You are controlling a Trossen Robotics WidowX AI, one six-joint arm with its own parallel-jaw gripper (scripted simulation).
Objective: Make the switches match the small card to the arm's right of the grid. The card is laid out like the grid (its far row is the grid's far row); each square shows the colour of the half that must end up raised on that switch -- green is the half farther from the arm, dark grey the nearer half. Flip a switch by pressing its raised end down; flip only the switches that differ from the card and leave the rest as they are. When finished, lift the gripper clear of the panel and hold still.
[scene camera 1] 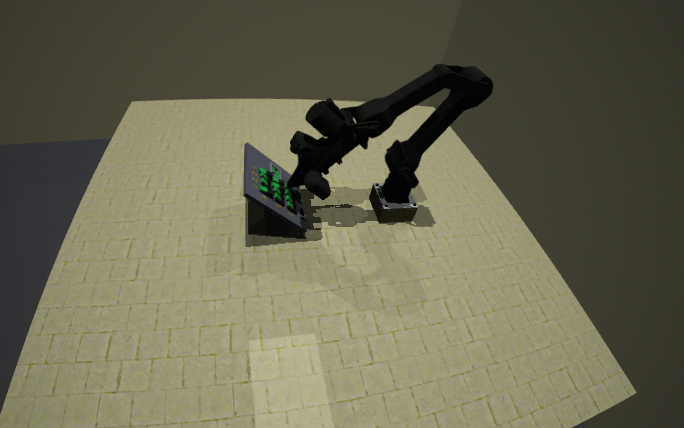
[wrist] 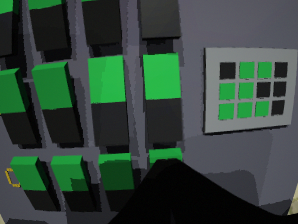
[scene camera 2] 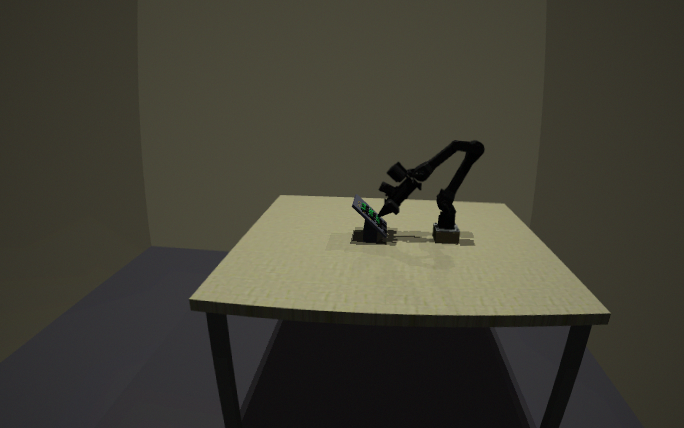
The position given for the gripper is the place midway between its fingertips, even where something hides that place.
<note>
In view: the gripper [scene camera 1: 287, 186].
The gripper shows as well in the wrist view [wrist: 166, 168].
</note>
